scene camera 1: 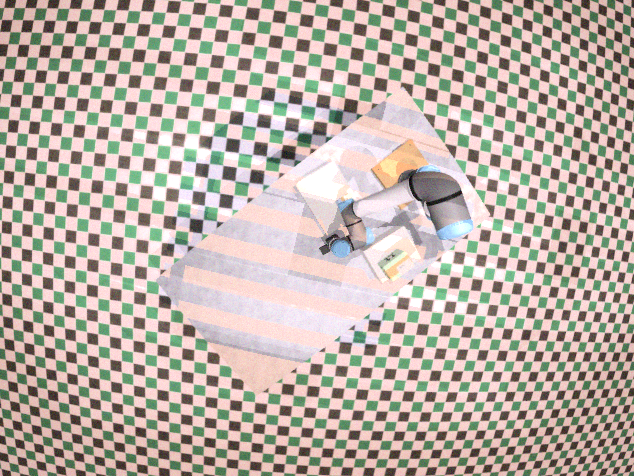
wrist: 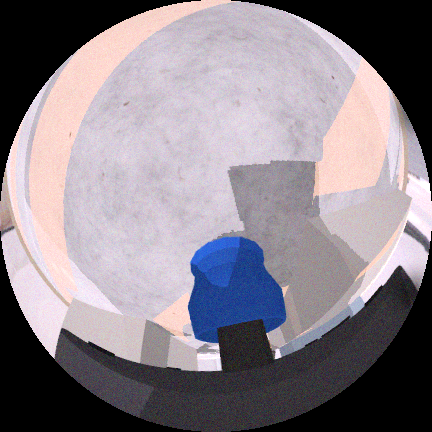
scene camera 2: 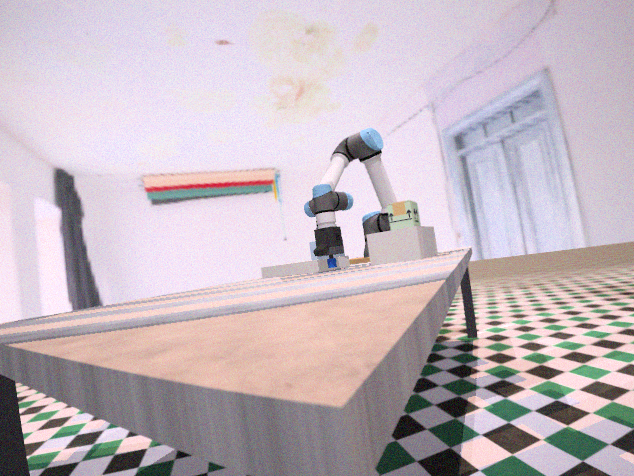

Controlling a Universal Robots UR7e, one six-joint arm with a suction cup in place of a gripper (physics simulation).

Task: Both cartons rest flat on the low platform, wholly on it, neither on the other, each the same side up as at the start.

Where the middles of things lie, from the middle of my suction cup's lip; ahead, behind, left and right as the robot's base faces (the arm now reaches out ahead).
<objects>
Now: the low white platform (scene camera 1: pixel 320 190) 11 cm behind my suction cup and 21 cm to the right of it.
</objects>
